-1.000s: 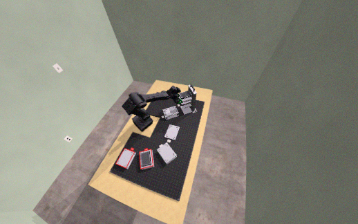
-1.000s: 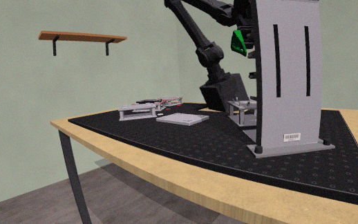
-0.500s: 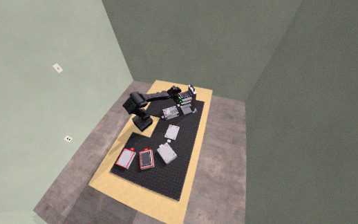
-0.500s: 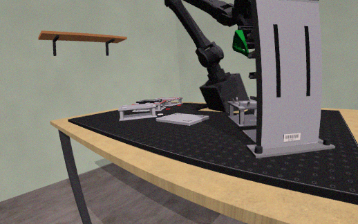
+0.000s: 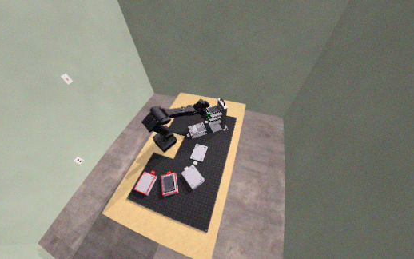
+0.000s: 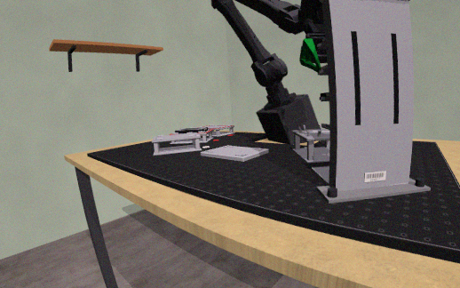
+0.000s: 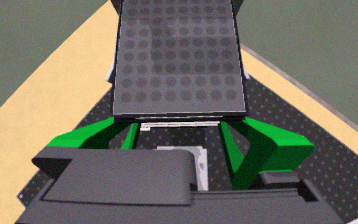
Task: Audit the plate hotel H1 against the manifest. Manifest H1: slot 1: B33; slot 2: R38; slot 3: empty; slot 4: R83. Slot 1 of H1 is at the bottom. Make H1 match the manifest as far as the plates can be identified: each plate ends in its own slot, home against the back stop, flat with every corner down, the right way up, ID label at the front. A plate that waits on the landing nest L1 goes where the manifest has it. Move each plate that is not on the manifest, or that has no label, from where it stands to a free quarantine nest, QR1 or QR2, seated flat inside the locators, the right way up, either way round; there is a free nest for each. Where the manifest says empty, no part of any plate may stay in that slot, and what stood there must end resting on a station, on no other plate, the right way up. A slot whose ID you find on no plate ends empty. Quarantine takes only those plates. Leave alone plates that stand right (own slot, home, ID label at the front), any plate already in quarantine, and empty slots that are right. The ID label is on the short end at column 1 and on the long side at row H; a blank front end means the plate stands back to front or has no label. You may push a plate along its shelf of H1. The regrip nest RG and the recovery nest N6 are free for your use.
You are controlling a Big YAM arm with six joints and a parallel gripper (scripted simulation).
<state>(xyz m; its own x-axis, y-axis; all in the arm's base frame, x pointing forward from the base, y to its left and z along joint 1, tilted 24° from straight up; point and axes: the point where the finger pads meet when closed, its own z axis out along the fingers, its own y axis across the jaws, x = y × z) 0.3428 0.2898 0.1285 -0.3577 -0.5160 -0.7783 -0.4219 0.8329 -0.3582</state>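
Now: hand 5 cm short of the pale plate, 3 cm to the right of it and 1 cm above it. Round my hand: dark plate (5 cm ahead, 3 cm to the left, 6 cm below); then H1 tag (4 cm behind, 9 cm to the left, 21 cm below); then grey back panel (12 cm ahead, 6 cm to the left, 6 cm below).
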